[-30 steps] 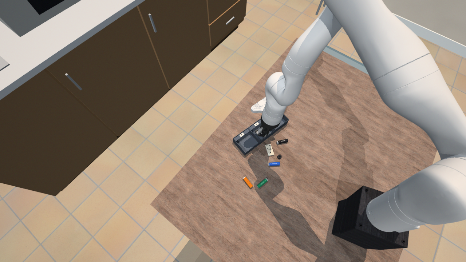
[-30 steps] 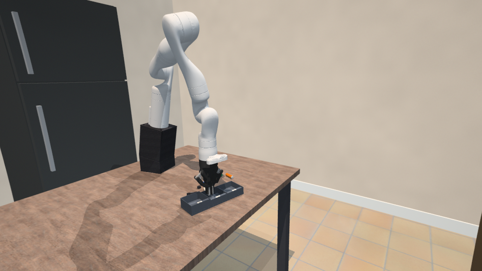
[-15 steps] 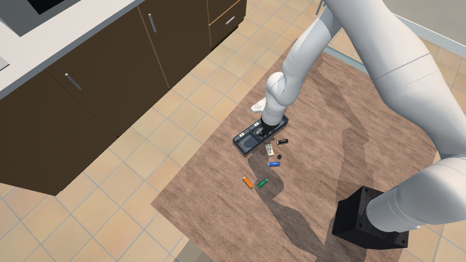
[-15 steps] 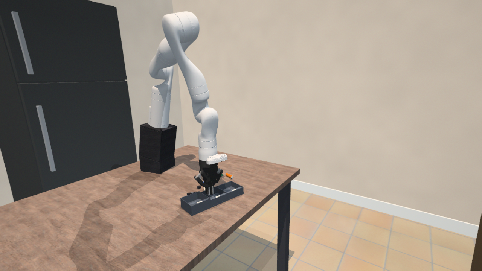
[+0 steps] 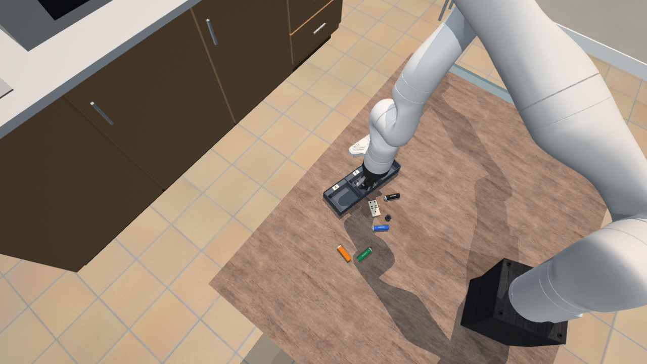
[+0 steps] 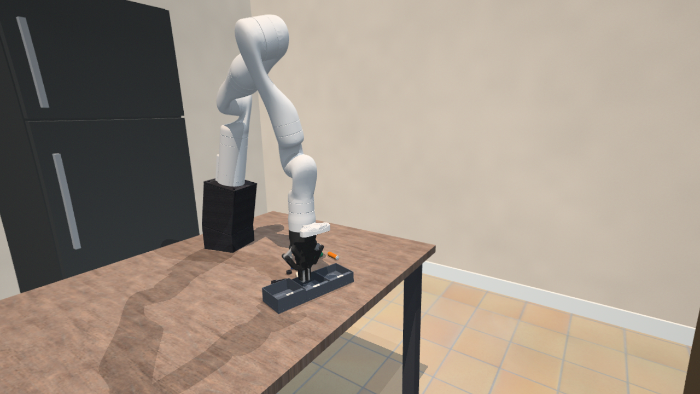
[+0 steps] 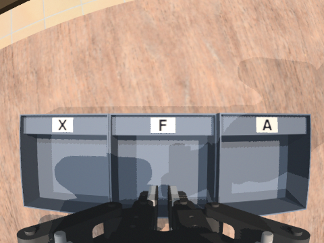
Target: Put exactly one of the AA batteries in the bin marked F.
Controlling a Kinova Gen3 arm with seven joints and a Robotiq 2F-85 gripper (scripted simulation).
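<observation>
Now: the dark bin row 20 mm below my hand, 20 mm ahead of it and 10 mm to the right of it. Round my hand: small black nut (100 mm behind, 60 mm to the left, 40 mm below); then white domino (50 mm to the left, 40 mm below, 40 mm behind); then black battery (80 mm behind, 30 mm below, 10 mm to the right).
</observation>
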